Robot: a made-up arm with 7 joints.
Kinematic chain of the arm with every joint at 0, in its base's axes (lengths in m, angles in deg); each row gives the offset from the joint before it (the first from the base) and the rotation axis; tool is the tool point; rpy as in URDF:
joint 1: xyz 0 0 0 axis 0.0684 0.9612 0.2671
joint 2: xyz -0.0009 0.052 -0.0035 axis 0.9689 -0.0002 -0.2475
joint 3: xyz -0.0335 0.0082 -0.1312 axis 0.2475 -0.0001 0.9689
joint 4: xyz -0.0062 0 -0.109 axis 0.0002 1 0
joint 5: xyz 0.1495 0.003 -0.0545 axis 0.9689 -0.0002 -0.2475
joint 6: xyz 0.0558 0 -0.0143 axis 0.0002 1 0
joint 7: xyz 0.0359 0 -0.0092 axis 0.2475 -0.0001 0.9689
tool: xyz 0 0 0 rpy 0 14.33 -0.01
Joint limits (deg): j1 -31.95..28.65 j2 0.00..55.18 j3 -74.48..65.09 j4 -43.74..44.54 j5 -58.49..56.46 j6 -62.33..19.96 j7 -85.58..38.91
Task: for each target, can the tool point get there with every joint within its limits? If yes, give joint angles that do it. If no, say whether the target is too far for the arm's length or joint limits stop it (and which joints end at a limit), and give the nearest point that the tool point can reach.
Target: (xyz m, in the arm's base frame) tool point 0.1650 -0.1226 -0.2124
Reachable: yes | joints -19.29 13.68 -53.80 -18.85 -9.87 4.53 12.85
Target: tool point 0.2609 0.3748 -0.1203
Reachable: yes | joints -20.21 45.49 33.81 18.09 -40.88 10.69 7.68
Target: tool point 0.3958 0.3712 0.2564
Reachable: no: too far | nearest point 0.2467 0.3137 0.0759 | short by 0.241 m
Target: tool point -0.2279 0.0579 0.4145
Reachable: no: joint limits stop it (at a limit: joint 1, joint 2, joint 3, joint 4) | nearest point 0.0608 0.2166 0.1275 | short by 0.437 m
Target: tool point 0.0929 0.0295 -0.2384
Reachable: yes | joints 18.80 22.48 -26.06 -27.54 3.99 -44.71 18.77
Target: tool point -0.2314 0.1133 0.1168
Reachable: no: joint limits stop it (at a limit: joint 1, joint 2, joint 3, joint 4, joint 6) | nearest point -0.0458 0.2444 -0.0805 | short by 0.301 m
